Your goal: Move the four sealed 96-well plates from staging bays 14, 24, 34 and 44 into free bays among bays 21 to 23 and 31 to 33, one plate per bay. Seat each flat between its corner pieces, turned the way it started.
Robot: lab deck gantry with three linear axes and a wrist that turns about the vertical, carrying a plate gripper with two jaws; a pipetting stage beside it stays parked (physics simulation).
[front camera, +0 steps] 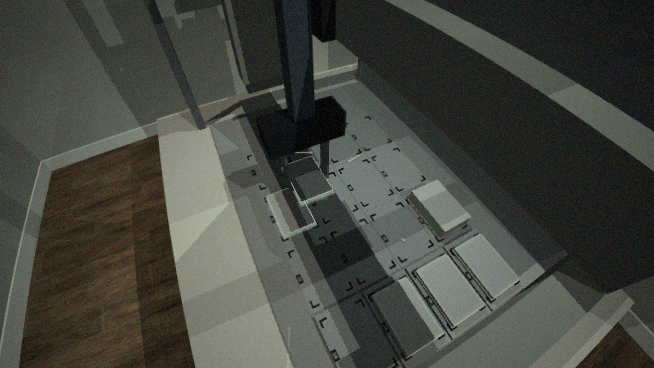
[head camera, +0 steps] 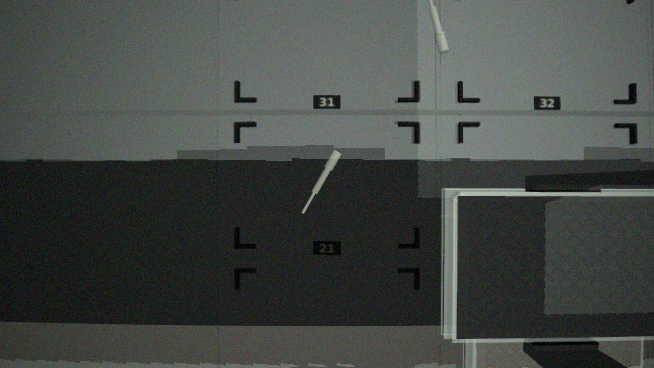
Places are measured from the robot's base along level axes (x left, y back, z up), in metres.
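Pixels of known places: gripper, between the fingertips: (front camera: 307, 179) (head camera: 555, 263); robot's base, origin of its link: (front camera: 248, 157).
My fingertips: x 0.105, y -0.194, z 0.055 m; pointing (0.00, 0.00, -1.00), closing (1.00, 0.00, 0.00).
Ahead of a thing's pixels: the offset from my fingertips to its top centre. "spot": to the spot under its first point.
My gripper (front camera: 306, 173) (head camera: 561, 265) is shut on a sealed plate {dx +0.000, dy +0.000, dz +0.009 m} (front camera: 314, 183) (head camera: 500, 270), with one jaw on each long side. The plate is level and raised above the deck in the area of bay 22, beside bay 21, and hides the deck below it. Three pale sealed plates stand in the front staging bays: one in bay 24 {spot: dx +0.042, dy -0.363, dz -0.026 m} (front camera: 406, 315), one in bay 34 {spot: dx +0.147, dy -0.366, dz -0.026 m} (front camera: 449, 290) and one in bay 44 {spot: dx +0.254, dy -0.364, dz -0.026 m} (front camera: 486, 265). Bay 14 holds no plate. No plate shows in bays 21, 23, 31, 32 or 33.
A clear-rimmed plate {dx -0.062, dy -0.034, dz -0.041 m} (front camera: 290, 216) stands in bay 12, close beside the held plate. A tall pale box {dx +0.259, dy -0.198, dz -0.013 m} (front camera: 442, 207) stands in bay 43. A thin pale tool {dx +0.047, dy +0.135, dz -0.047 m} (head camera: 326, 175) lies across bay 21. Another thin tool {dx +0.166, dy +0.051, dz -0.047 m} (front camera: 355, 158) (head camera: 439, 30) lies near bays 31 and 32. A small white speck {dx +0.140, dy -0.222, dz -0.051 m} (front camera: 403, 240) shows in bay 33.
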